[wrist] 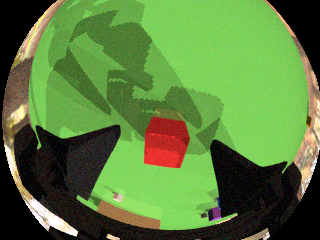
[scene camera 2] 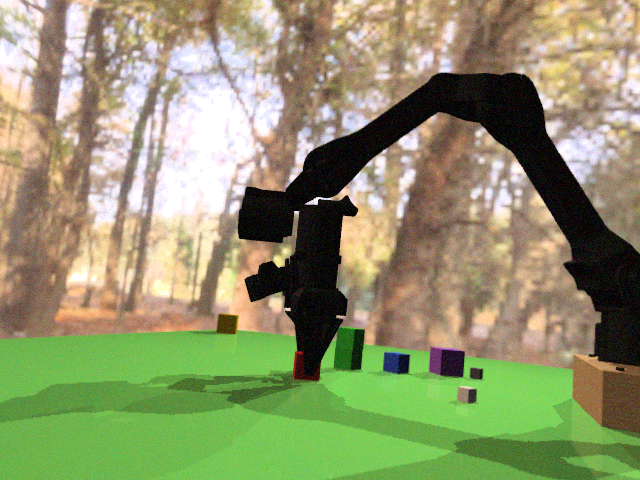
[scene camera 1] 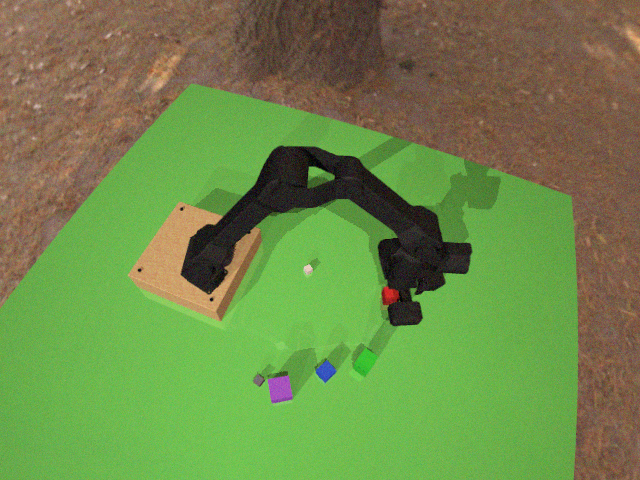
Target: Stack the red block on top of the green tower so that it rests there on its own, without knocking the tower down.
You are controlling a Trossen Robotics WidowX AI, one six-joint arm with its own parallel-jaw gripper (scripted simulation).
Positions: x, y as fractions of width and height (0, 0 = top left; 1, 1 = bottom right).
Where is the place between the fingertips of my gripper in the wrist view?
At 0.52, 0.57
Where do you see a red block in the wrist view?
0.52, 0.59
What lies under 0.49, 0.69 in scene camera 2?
My gripper.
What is my gripper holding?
Nothing.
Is my gripper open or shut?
Open.
